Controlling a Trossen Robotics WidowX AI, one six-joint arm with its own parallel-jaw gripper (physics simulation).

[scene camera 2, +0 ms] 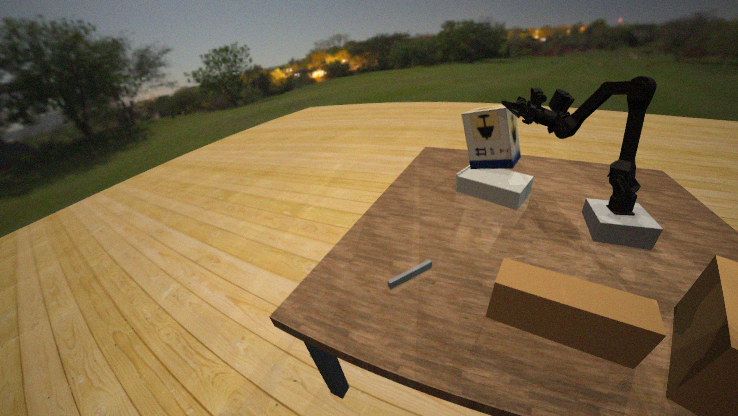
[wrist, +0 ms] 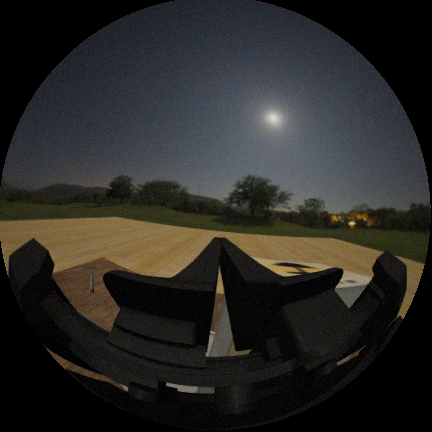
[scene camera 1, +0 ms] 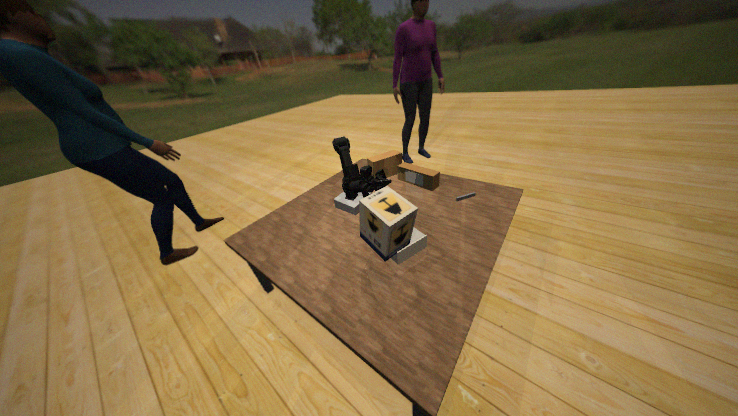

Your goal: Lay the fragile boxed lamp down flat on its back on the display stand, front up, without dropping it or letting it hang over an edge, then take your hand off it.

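Frame: origin at the arm's base, x ahead, y right, z down, level; centimetres.
Where they show: gripper, fingertip midpoint: [scene camera 2: 501,102] [wrist: 218,242] [scene camera 1: 391,181]; arm's base, origin of the base link: [scene camera 2: 620,210] [scene camera 1: 351,196].
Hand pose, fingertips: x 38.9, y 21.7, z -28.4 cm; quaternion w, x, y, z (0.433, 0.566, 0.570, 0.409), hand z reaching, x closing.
Each offset is from my fingertips to the top centre of the thing. Level surfaces: height alone.
The boxed lamp [scene camera 1: 386,224] [scene camera 2: 490,139] [wrist: 354,295] is a white box with orange lamp pictures and a blue band at its bottom. It is on the pale display stand [scene camera 1: 413,248] [scene camera 2: 490,188], tilted, with its top leaning away from the arm in the scene camera 2 view. Its lower edge near the stand is partly hidden in the scene camera 1 view. My gripper [scene camera 1: 388,181] [scene camera 2: 504,104] [wrist: 218,242] is shut and empty. Its tips are at the box's upper edge on the arm side; whether they touch it I cannot tell.
The arm stands on a pale base block [scene camera 1: 346,203] [scene camera 2: 622,227]. Two brown boxes @(dx -8.8, dy -62.2, dz +23.9 cm) [scene camera 1: 419,176] [scene camera 2: 576,310] @(dx -36.5, dy -67.8, dz +18.9 cm) [scene camera 1: 385,162] [scene camera 2: 697,330] and a grey bar @(dx +25.2, dy -51.6, dz +32.8 cm) [scene camera 1: 465,196] [scene camera 2: 409,273] [wrist: 92,284] are on the wooden table @(dz +34.9 cm) [scene camera 1: 361,304] [scene camera 2: 361,315]. Two people [scene camera 1: 417,56] [scene camera 1: 98,118] are near the table.
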